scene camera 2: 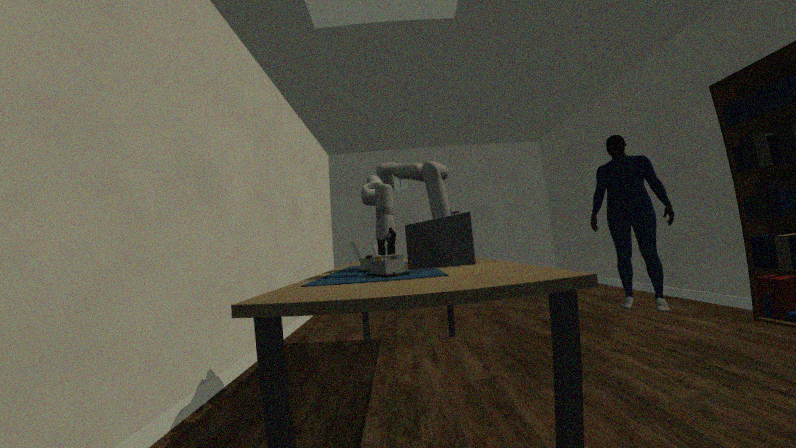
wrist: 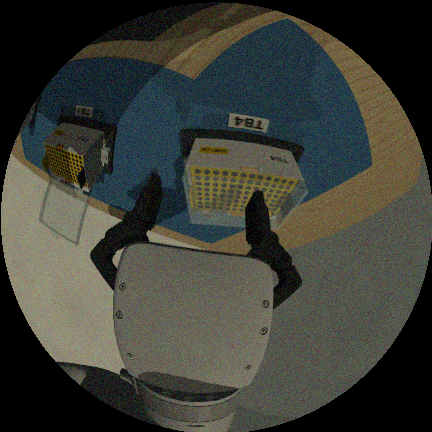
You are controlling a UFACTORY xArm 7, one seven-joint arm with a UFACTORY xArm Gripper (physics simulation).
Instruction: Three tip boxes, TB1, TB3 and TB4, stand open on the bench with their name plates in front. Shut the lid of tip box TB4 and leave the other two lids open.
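Places are measured from the arm's base along level axes (x ahead, y left, z up), in centimetres.
Pixels of known places: gripper, fingertip midpoint: (scene camera 2: 386,254) (wrist: 205,190); arm's base, origin of the base link: (scene camera 2: 442,219).
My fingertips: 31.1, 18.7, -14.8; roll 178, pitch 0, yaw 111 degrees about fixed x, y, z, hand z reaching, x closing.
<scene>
Ahead of a thing's pixels: the offset from my fingertips to its top centre, as dx, dy, dz. "pt": to the spot under its first point. Level surfaces: height alone.
Tip box TB4 @(-0.6, +4.2, -0.1) (wrist: 245,153) is grey with a yellow tip rack; its name plate @(pt -5.4, +1.5, -7.7) (wrist: 248,122) lies in front. Its clear lid @(pt +4.4, +3.3, -0.1) (wrist: 212,219) shows as a see-through rim along the side away from the plate; its exact angle is hard to tell. My gripper (wrist: 205,190) (scene camera 2: 386,251) is open and empty; in the wrist view its right finger overlaps TB4's rack and its left finger is beside the box. Tip box TB3 @(+6.3, -21.7, -1.3) (wrist: 80,134), at the left, has its clear lid (wrist: 65,212) open. TB1 cannot be made out clearly. Labels are unreadable in the scene view.
The boxes stand on a blue mat @(dz -7.9) (wrist: 330,110) (scene camera 2: 428,272) on the wooden table @(dz -8.2) (scene camera 2: 501,278). A dark upright panel (scene camera 2: 440,242) stands beside the arm. A person (scene camera 2: 632,205) stands right of the table, near a bookshelf. A pale wall runs along the left.
</scene>
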